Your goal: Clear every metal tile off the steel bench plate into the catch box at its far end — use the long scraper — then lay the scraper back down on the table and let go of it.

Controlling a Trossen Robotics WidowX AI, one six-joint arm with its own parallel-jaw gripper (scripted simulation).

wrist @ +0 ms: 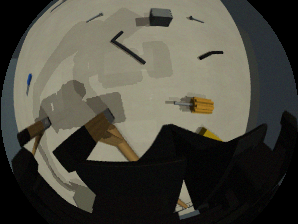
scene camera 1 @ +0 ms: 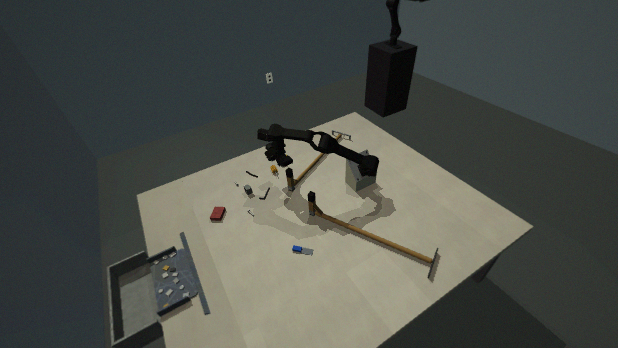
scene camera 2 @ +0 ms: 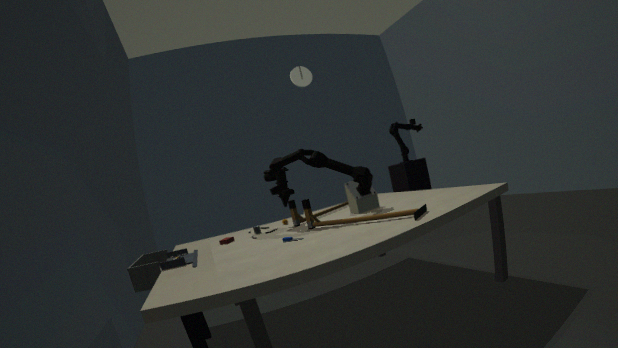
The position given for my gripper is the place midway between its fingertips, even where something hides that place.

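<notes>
In the wrist view I see my gripper point(wrist: 167, 129), shut and holding nothing, together with a shorter scraper point(wrist: 77, 148). Scene camera 2 shows me a long scraper point(scene camera 2: 416, 213). In scene camera 1, too, I can find the long scraper point(scene camera 1: 314, 210).
</notes>
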